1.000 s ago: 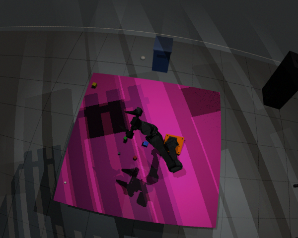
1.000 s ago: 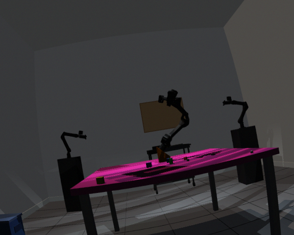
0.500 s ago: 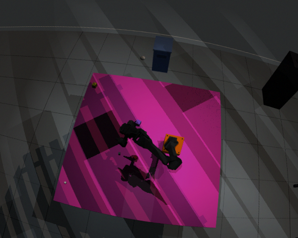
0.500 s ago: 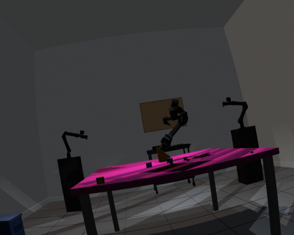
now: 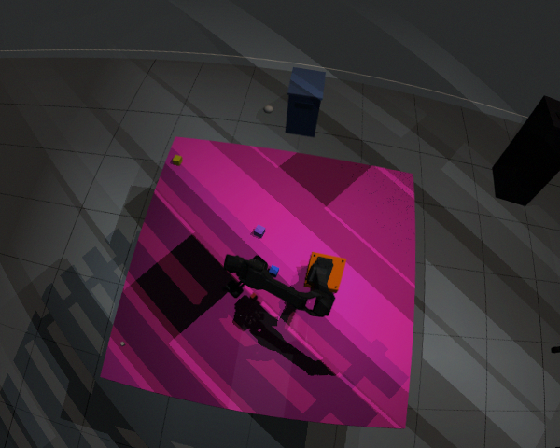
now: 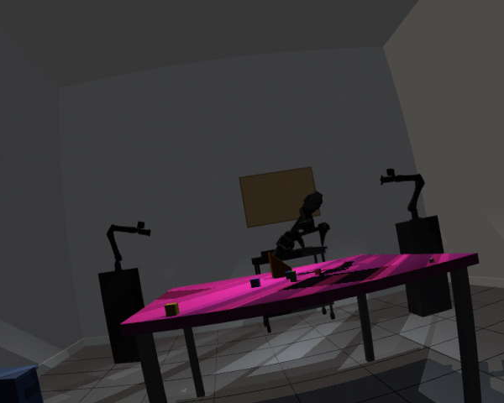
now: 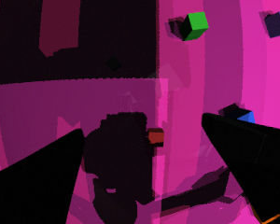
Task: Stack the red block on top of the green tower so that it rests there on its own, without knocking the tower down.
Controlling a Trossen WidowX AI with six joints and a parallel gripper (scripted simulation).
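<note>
Now: gripper tip 120 mm above the red block, 50 mm past it and 10 mm to the right of it. From my gripper tip the other things lie so: small white piece (440 mm ahead, 370 mm to the left, 120 mm below); then blue block (120 mm to the right, 110 mm below, 110 mm behind); then purple block (290 mm to the right, 110 mm below).
</note>
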